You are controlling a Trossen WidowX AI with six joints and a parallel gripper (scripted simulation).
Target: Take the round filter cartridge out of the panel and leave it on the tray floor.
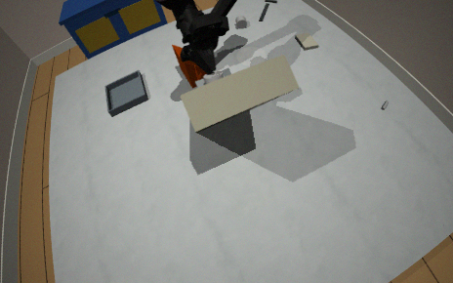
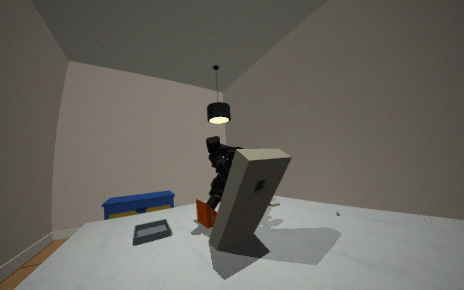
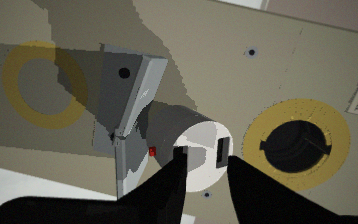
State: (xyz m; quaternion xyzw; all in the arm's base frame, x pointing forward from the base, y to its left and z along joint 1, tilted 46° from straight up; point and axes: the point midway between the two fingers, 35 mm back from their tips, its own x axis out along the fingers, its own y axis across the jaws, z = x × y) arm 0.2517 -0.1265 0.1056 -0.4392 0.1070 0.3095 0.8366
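The round filter cartridge lies 10 mm ahead of my gripper tip and 20 mm below it. Also, from my gripper tip: tan service panel 50 mm ahead, 50 mm below; tray 340 mm behind, 270 mm to the right, 220 mm below; tan flat block 210 mm behind, 460 mm to the left, 230 mm below.
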